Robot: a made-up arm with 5 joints.
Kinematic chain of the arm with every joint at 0, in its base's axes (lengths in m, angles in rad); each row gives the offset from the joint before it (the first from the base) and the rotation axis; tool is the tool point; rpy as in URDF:
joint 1: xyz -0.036 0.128 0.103 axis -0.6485 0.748 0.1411
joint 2: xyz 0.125 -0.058 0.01 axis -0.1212 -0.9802 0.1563
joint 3: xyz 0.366 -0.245 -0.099 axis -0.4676 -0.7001 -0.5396
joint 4: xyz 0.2 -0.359 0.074 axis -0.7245 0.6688 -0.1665
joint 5: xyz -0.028 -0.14 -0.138 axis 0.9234 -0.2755 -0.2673
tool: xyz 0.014 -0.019 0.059 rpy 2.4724 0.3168 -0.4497
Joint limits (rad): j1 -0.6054..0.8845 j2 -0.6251..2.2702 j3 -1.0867..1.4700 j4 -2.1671..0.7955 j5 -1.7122..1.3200
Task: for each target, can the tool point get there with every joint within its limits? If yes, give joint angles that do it. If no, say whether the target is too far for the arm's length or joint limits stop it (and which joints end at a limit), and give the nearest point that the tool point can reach.
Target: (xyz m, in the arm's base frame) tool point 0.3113 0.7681 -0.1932
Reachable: no: joint limits stop it (at a limit: joint 1, joint 3, joint 5) | nearest point 0.7722 0.5181 0.2832 | short by 0.708 m
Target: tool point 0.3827 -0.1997 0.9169
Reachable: yes | joints 0.2746 1.6165 0.0690 -1.0922 -0.6922
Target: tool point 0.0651 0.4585 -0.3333
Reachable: no: joint limits stop it (at a limit: joint 2, joint 3, joint 5) | nearest point 0.5278 0.0844 -0.5818 | short by 0.645 m
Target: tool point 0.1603 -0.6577 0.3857
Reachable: yes | joints -0.3674 0.6250 1.0521 -1.0470 -0.0678
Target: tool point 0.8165 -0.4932 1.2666
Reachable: no: too far | nearest point 0.5879 -0.3384 0.9105 | short by 0.451 m
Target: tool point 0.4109 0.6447 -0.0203
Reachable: no: joint limits stop it (at a limit: joint 1, joint 3, joint 5) | nearest point 0.7544 0.5315 0.3070 | short by 0.488 m
